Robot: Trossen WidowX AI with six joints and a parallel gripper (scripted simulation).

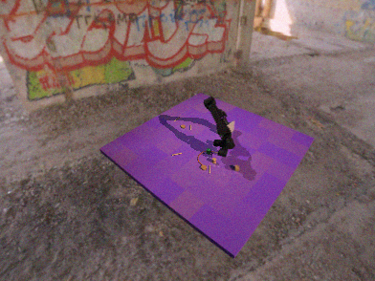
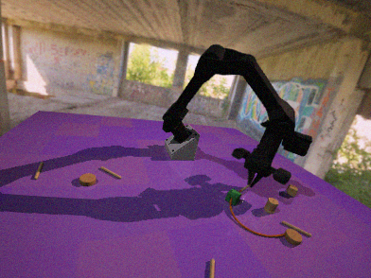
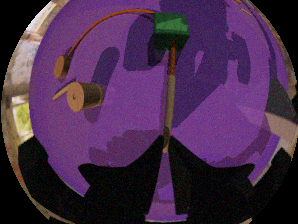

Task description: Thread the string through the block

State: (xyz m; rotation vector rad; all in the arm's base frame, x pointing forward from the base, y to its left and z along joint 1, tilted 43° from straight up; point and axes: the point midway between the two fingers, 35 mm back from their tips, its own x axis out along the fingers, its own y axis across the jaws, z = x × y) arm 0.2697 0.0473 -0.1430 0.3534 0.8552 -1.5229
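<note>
The thin wooden stick lies 40 mm to the right of my gripper tip, 10 mm ahead of it and 10 mm above it. The rest, counted from my gripper tip: green cube 110 mm to the right, 30 mm ahead, 10 mm above.
</note>
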